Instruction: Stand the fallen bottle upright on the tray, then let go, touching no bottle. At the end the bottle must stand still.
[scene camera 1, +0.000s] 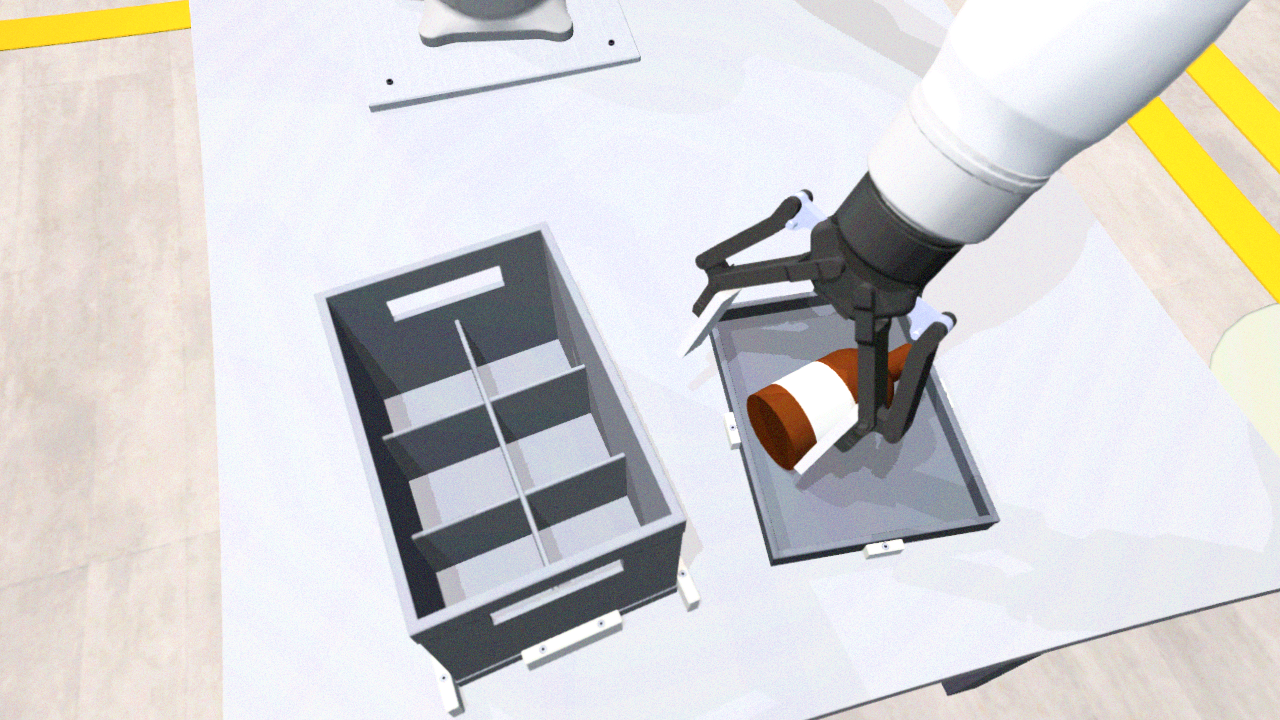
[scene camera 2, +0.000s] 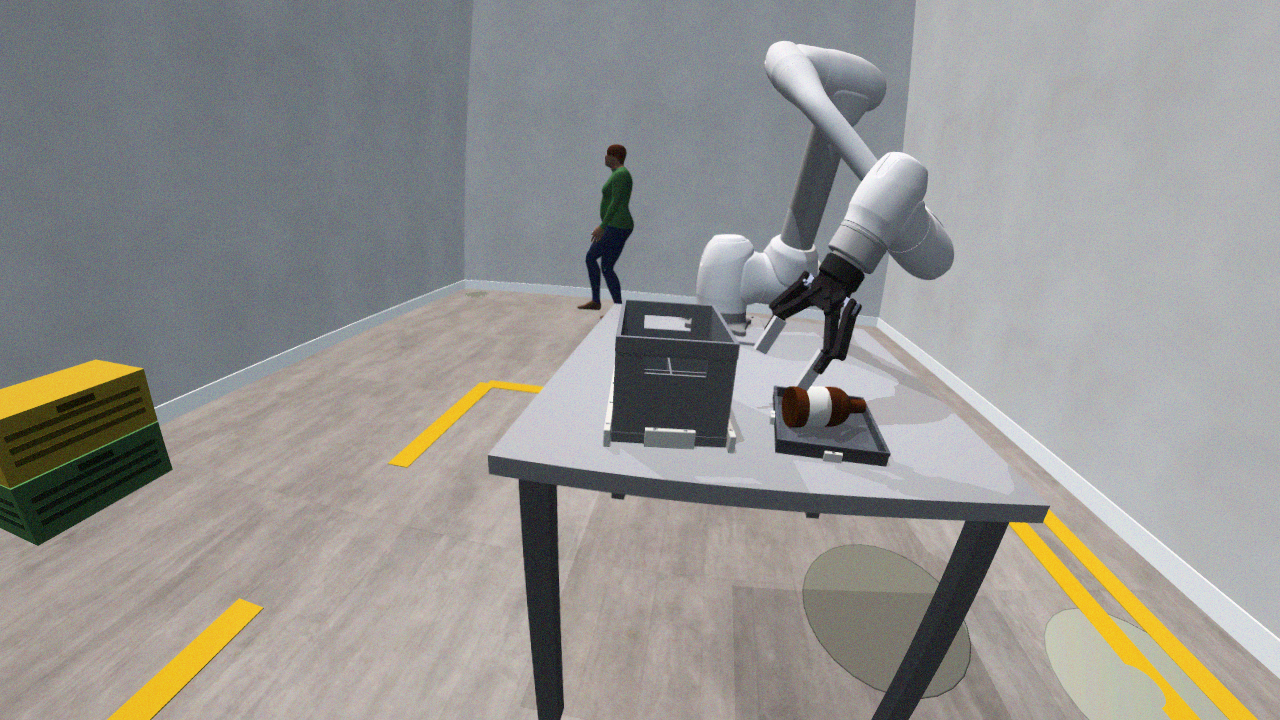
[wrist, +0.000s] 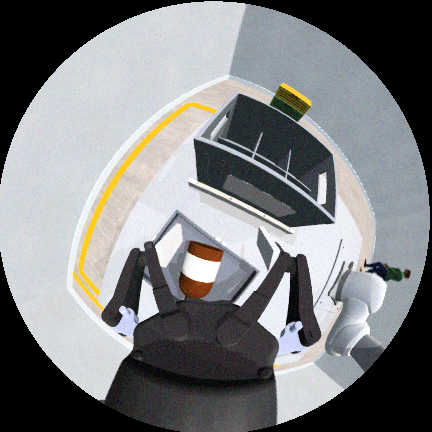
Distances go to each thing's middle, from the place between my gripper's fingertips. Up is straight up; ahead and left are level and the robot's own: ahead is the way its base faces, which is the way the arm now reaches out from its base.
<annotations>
Now: hand 3 cm past the brown bottle (scene camera 1: 790, 416), 10 cm to the right of it and 7 cm above it.
</annotations>
